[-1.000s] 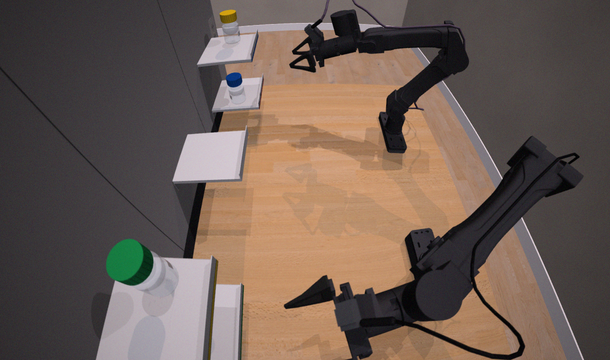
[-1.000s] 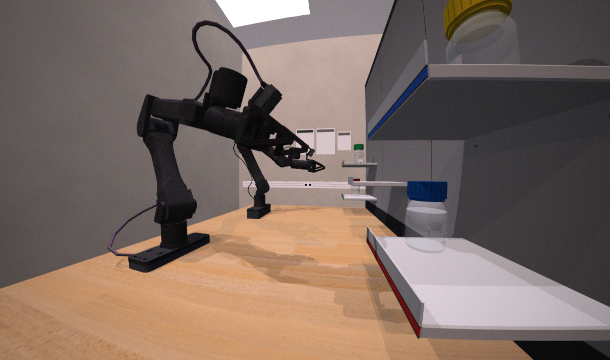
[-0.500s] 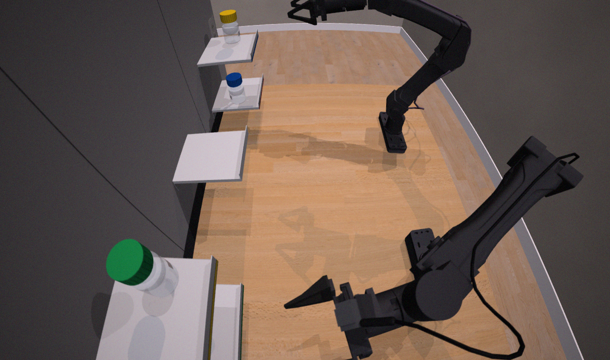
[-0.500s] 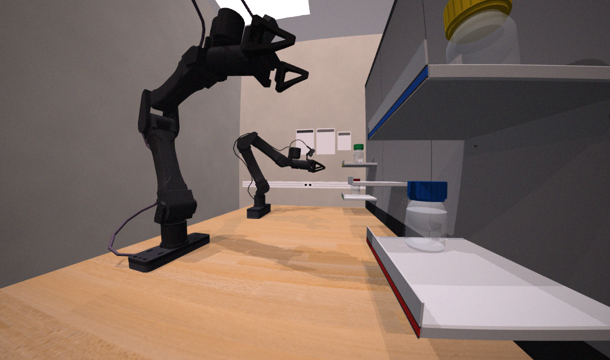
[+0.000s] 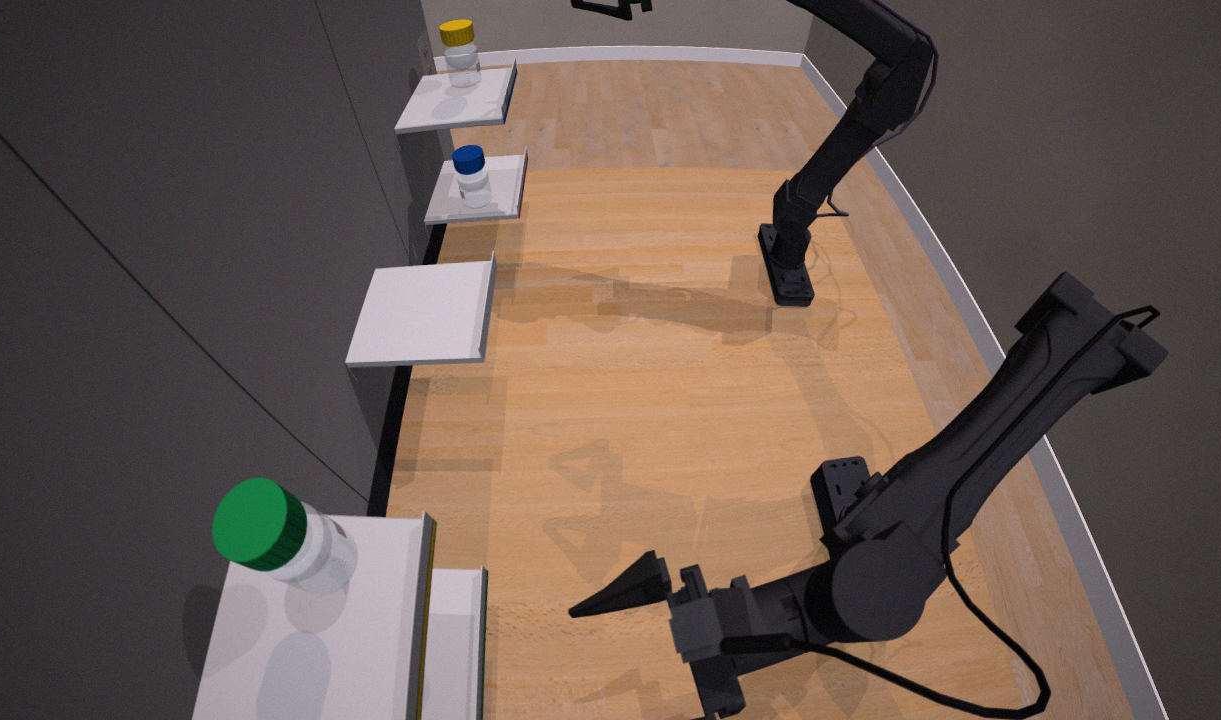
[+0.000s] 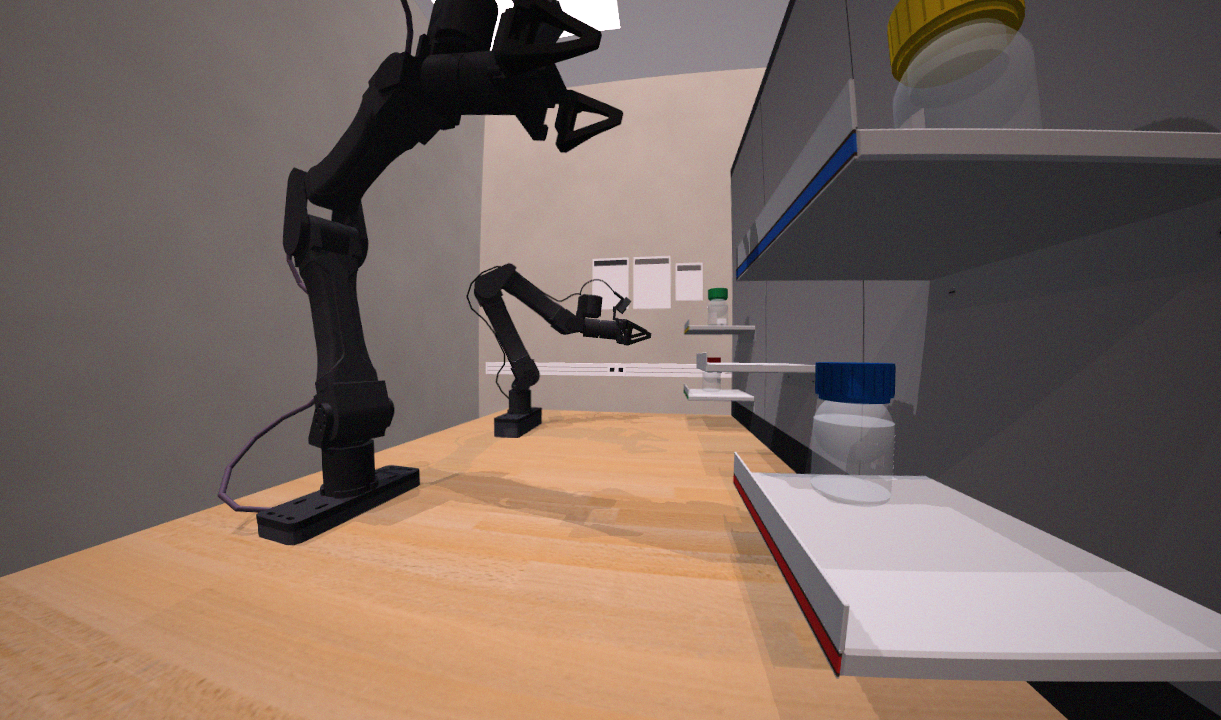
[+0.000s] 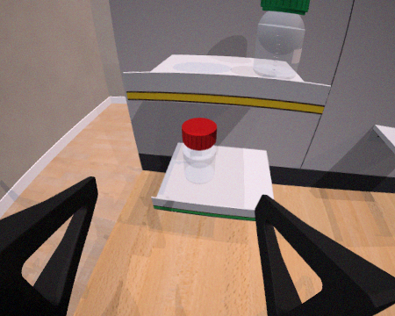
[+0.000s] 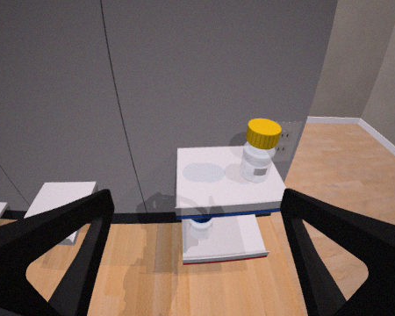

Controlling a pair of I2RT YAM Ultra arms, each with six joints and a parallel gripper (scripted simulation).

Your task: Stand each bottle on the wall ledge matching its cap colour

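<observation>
Right now the red-capped bottle is 20 cm ahead of my left hand, 13 cm below it and 3 cm to the left of it. Also, from my left hand: green-capped bottle (21 cm ahead, 7 cm to the right, 6 cm above); then grey wall (39 cm to the right, 33 cm ahead, 17 cm above); then blue-capped bottle (75 cm to the right, 24 cm ahead, 13 cm below).
Right now my right hand is 32 cm above the blue-capped bottle, 21 cm short of it and 1 cm to the left of it. Round my right hand: yellow-capped bottle (21 cm ahead, 13 cm below, 11 cm to the right); then green-capped bottle (67 cm to the left, 18 cm ahead, 13 cm below); then grey wall (35 cm to the left, 30 cm ahead, 3 cm below).
</observation>
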